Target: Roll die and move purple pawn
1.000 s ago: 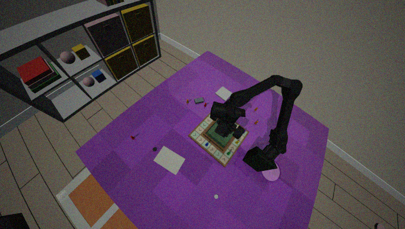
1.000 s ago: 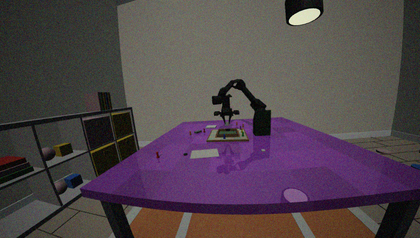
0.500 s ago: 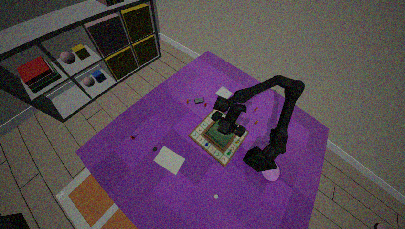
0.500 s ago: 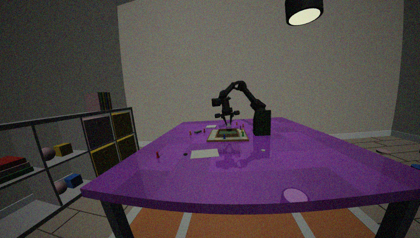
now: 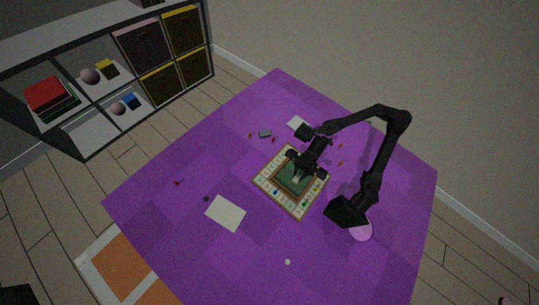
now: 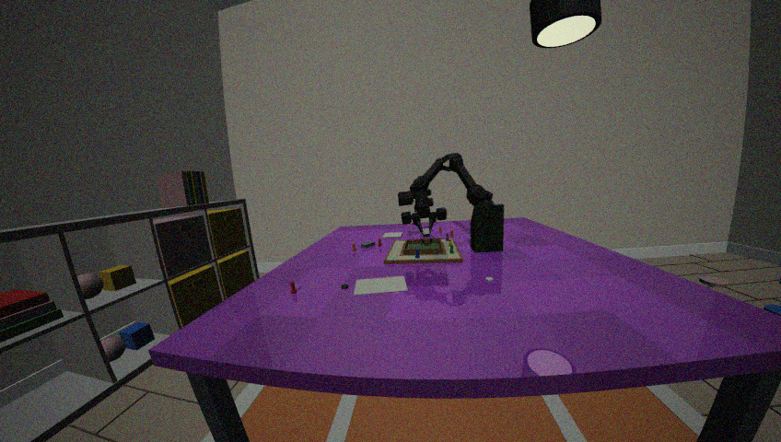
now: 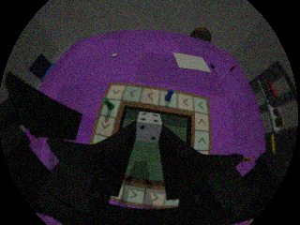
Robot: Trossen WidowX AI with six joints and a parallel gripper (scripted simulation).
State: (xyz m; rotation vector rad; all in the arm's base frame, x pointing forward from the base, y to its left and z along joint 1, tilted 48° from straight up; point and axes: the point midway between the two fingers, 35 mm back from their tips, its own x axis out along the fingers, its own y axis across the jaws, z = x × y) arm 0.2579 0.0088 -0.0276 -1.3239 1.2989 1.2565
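My gripper tip is right at the white die. Also, from my gripper tip: green pawn (10 cm behind, 4 cm to the left, 6 cm below); then blue pawn (3 cm ahead, 9 cm to the left, 6 cm below); then green tray (2 cm ahead, 3 cm to the right, 8 cm below).
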